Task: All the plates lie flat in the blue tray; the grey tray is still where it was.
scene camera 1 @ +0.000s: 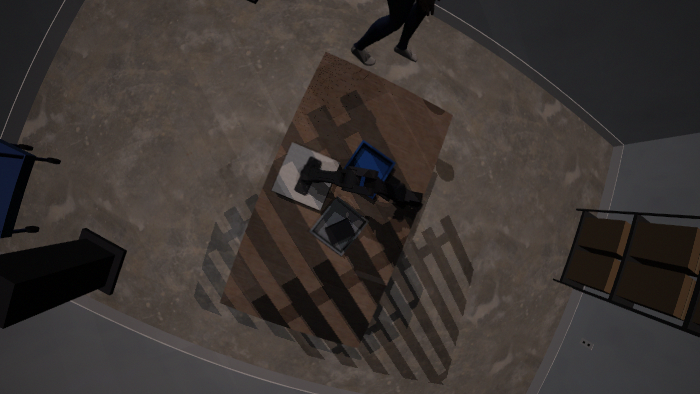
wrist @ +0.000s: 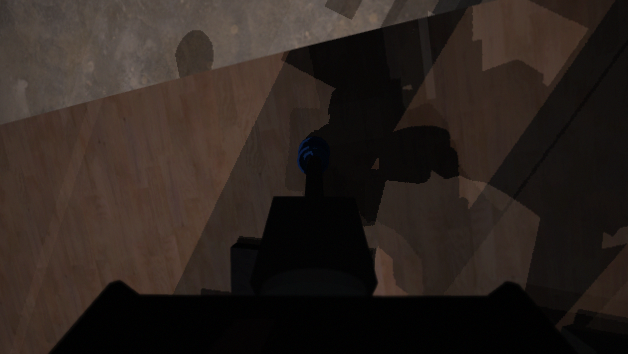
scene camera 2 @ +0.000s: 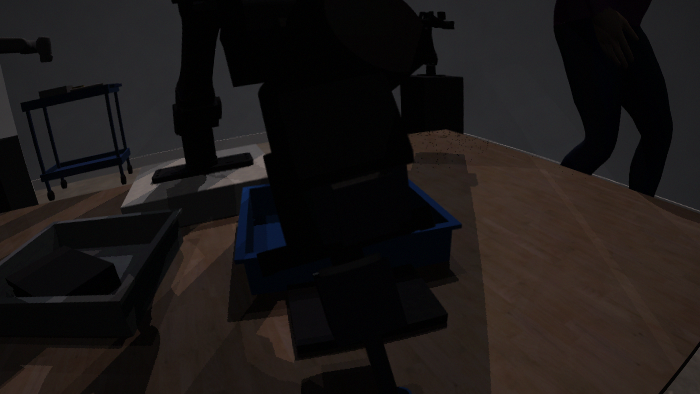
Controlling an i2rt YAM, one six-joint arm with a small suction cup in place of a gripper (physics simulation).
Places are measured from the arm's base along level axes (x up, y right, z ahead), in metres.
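Where they show: hand, tool point: (wrist: 314,149); arm's base, link origin: (scene camera 1: 308,175) (scene camera 2: 202,169).
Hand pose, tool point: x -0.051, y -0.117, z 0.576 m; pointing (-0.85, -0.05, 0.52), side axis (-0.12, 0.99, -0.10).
Things, the pixels of their top centre, and the offset from my tool point. Level surfaces: height alone.
- dark plate, top centre: (scene camera 2: 361,300) (wrist: 297,300) (scene camera 1: 388,186) dy -0.031, dx +0.009, dz -0.144 m
- dark plate-like slab, top centre: (scene camera 2: 57,270) (scene camera 1: 340,231) dy +0.319, dx +0.033, dz -0.289 m
- grey tray, top centre: (scene camera 2: 76,250) (scene camera 1: 339,226) dy +0.292, dx +0.048, dz -0.307 m
- blue tray, top centre: (scene camera 2: 333,203) (scene camera 1: 367,169) dy -0.058, dx +0.048, dz -0.300 m
- wooden table, surface height: dx -0.002 m
A dark plate (scene camera 2: 425,302) (wrist: 243,270) lies flat on the table beside the blue tray, partly covered by the wrist. Another dark plate-like slab (scene camera 1: 340,230) (scene camera 2: 62,272) sits inside the grey tray (scene camera 1: 326,242) (scene camera 2: 65,318); I cannot tell whether it is one plate or a stack. The blue tray (scene camera 1: 379,152) (scene camera 2: 440,250) stands beside the white base; the arm hides much of its inside, and the visible part of its floor is bare. My suction cup (scene camera 2: 403,390) (wrist: 313,156) points down over the table, past the plate's edge. It holds nothing that I can see.
The arm stands on a white base block (scene camera 1: 287,187) (scene camera 2: 220,200) and reaches across the blue tray. The table edge (wrist: 230,65) runs near the suction cup. A person (scene camera 1: 382,30) (scene camera 2: 605,75) stands beyond the table. Dark shadows cross the wooden table (scene camera 1: 400,125).
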